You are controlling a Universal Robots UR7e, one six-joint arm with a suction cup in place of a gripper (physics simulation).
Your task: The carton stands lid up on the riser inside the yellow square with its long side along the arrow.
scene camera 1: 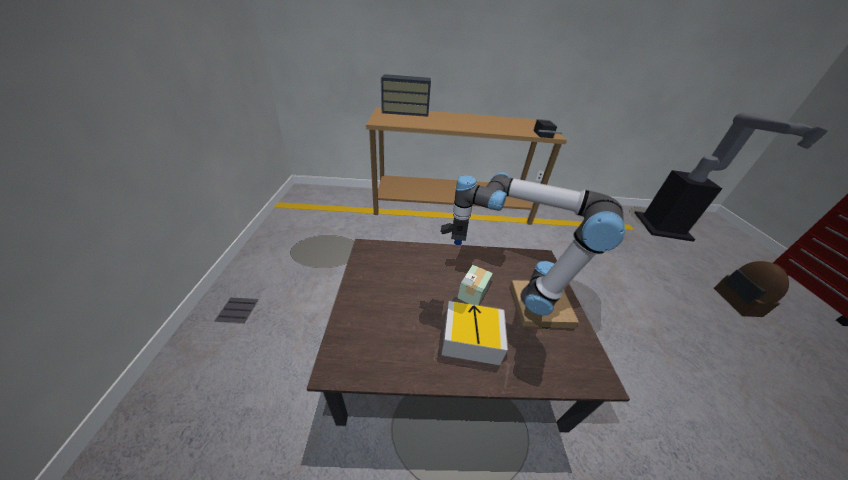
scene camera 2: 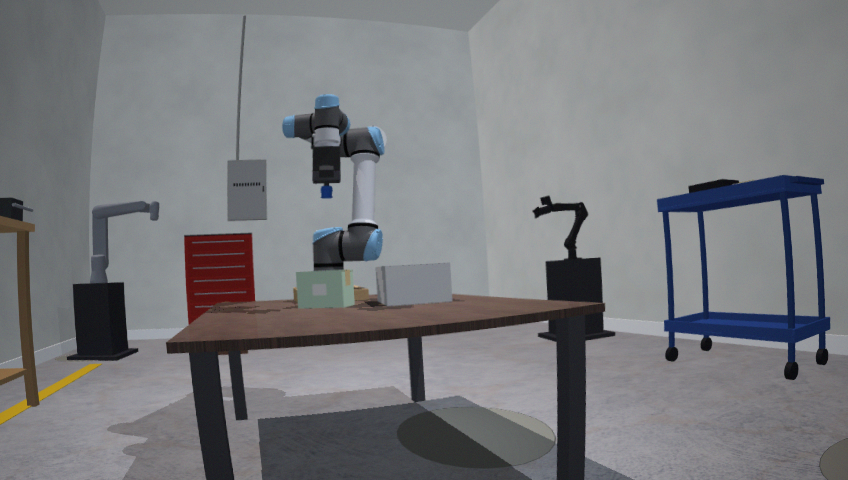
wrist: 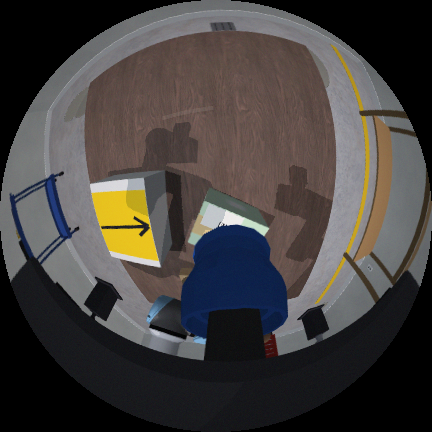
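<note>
The pale green carton (scene camera 1: 474, 290) (scene camera 2: 324, 288) (wrist: 240, 205) rests on the table beside the riser, apart from it and turned at an angle to the arrow. Tan tape and a white label show on its upper face. The white riser (scene camera 1: 473, 352) (scene camera 2: 416, 283) (wrist: 160, 220) carries the yellow square (scene camera 1: 462, 334) (wrist: 122, 209) with its black arrow (scene camera 1: 476, 327) (wrist: 125, 227), which points to the carton's end of the riser. My gripper (scene camera 1: 457, 242) (scene camera 2: 326, 193) (wrist: 231, 232), a blue suction cup, is open and holds nothing, high above the carton. In the wrist view the cup hides part of the carton.
The brown table (scene camera 1: 380, 333) (scene camera 2: 416, 318) (wrist: 225, 80) bears the riser, the carton and the arm's wooden base (scene camera 1: 556, 318). A wooden workbench (scene camera 1: 470, 126) stands behind the table. A blue cart (scene camera 2: 743, 330) stands off to the right in scene camera 2.
</note>
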